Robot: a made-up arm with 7 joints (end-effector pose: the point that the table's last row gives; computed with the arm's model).
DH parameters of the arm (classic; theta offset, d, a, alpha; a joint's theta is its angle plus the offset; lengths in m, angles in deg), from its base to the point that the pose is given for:
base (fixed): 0 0 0 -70
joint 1: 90 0 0 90
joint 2: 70 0 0 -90
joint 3: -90 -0.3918 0.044 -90
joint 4: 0 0 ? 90
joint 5: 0 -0.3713 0 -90
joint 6: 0 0 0 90
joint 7: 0 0 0 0
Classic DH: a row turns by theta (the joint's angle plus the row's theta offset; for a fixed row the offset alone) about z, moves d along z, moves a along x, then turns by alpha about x.
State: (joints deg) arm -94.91 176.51 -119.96 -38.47 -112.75 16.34 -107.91
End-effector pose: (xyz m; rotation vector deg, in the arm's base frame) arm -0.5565 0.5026 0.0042 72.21 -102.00 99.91
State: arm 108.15 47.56 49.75 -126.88 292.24 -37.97 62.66
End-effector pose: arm -0.1232 0.3949 -0.0796 12.15 -15.95 -64.86
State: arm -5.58 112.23 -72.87 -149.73 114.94 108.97 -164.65
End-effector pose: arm 0.1039 0.1814 -0.1950 122.35 26.56 104.07
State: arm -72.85 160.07 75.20 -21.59 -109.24 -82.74 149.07
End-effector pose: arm -0.6240 0.2793 0.3461 33.19 -151.38 12.14
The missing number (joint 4, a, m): -0.045
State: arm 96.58 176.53 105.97 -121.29 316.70 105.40 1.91
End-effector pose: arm 0.3748 -0.2516 -0.0242 97.26 -96.98 -35.68
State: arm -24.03 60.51 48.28 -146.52 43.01 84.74 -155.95
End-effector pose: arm 0.1506 0.1735 0.2016 140.07 22.40 -109.46
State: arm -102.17 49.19 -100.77 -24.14 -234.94 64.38 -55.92
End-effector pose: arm 0.7178 0.1757 0.1972 11.90 -34.51 -50.80
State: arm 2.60 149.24 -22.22 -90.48 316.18 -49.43 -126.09
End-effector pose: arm 0.3913 0.3629 0.2757 6.17 -31.16 65.04
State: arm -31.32 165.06 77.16 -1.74 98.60 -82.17 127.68
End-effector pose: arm -0.3267 0.2184 0.6556 70.53 36.77 92.03
